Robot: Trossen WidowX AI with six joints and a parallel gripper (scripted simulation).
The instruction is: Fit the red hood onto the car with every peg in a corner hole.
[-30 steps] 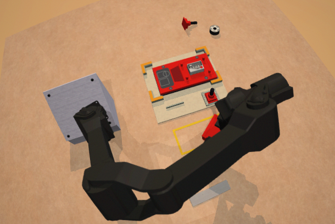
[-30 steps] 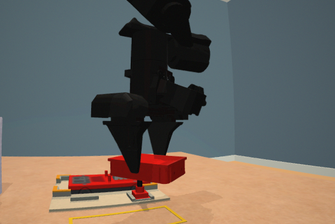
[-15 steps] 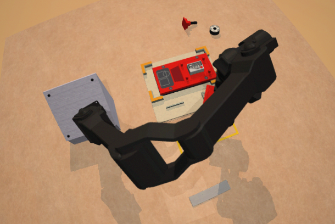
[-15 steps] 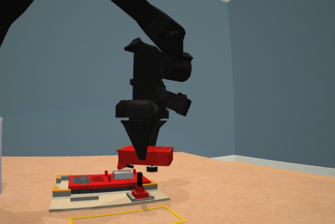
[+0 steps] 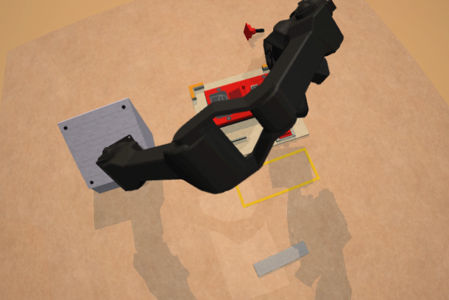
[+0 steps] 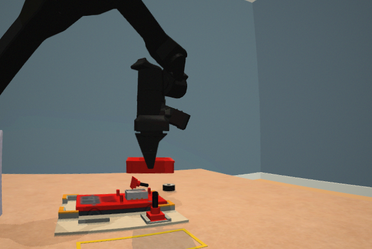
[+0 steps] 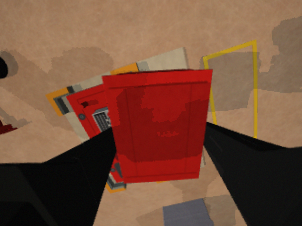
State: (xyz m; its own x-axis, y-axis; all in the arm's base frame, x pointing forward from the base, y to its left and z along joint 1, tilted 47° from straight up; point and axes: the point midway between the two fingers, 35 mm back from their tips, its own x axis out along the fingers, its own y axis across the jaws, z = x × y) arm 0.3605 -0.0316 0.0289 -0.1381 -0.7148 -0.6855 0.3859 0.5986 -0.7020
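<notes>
Now: the grey engine block 9 cm below my gripper tip and 8 cm to the left of it. Round my gripper tip: beige jig plate 10 cm below, 7 cm to the left, 5 cm behind; then red hood 1 cm above; then black wheel 21 cm to the left, 16 cm ahead, 10 cm below.
</notes>
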